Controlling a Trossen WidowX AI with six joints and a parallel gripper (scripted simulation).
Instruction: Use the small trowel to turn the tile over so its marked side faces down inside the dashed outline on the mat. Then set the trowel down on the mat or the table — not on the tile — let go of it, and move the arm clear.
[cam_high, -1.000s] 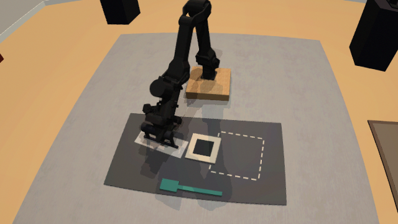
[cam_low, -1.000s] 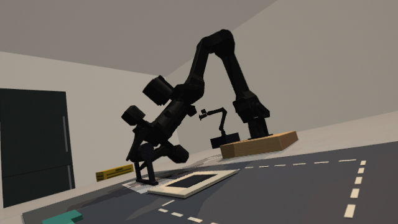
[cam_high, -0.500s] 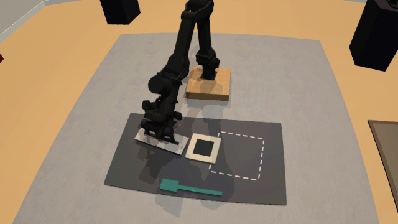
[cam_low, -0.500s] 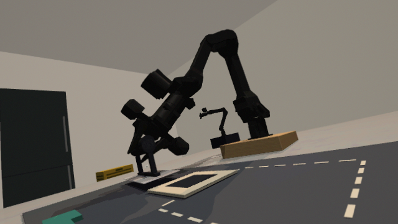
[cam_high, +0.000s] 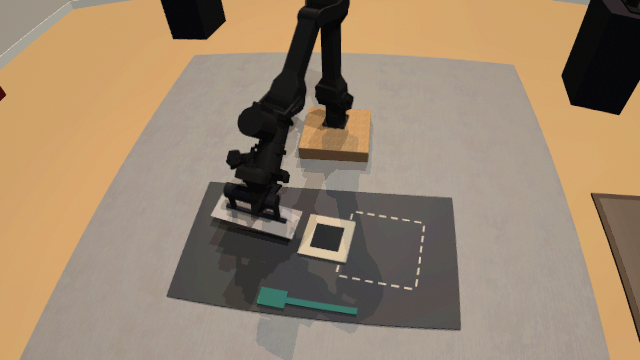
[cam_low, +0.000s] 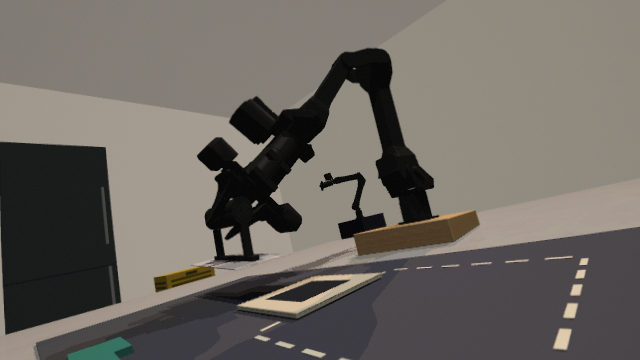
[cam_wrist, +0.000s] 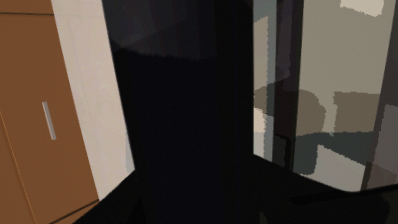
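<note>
The cream tile is 3 cm behind my gripper tip, 14 cm to the left of it and 9 cm below it. The rest, counted from my gripper tip: dark mat: 13 cm to the left, 11 cm below; teal trowel: 14 cm ahead, 13 cm to the left, 9 cm below.
</note>
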